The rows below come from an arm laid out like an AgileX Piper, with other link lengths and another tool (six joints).
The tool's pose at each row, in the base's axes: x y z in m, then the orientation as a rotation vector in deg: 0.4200 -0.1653 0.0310 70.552 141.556 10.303; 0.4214 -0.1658 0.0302 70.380 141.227 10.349; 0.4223 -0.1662 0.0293 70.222 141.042 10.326; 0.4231 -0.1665 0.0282 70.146 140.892 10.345; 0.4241 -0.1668 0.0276 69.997 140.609 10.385; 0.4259 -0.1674 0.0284 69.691 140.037 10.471; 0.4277 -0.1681 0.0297 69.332 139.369 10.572; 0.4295 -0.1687 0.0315 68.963 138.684 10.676; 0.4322 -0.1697 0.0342 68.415 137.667 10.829; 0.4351 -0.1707 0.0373 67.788 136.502 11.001; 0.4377 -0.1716 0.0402 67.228 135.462 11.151; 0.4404 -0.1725 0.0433 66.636 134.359 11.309
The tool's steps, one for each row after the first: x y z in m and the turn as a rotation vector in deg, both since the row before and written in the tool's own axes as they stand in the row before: -0.0009 0.0005 0.0013 -0.208 -0.306 -0.020; -0.0006 0.0002 0.0012 -0.107 -0.208 -0.058; -0.0004 0.0001 0.0013 -0.093 -0.140 -0.008; -0.0006 0.0004 0.0010 -0.180 -0.263 -0.017; -0.0017 0.0012 0.0000 -0.369 -0.532 -0.038; -0.0019 0.0013 -0.0004 -0.432 -0.621 -0.045; -0.0020 0.0015 -0.0008 -0.444 -0.636 -0.046; -0.0031 0.0022 -0.0012 -0.660 -0.944 -0.069; -0.0033 0.0024 -0.0014 -0.755 -1.081 -0.079; -0.0031 0.0022 -0.0013 -0.674 -0.966 -0.071; -0.0032 0.0024 -0.0013 -0.715 -1.023 -0.074
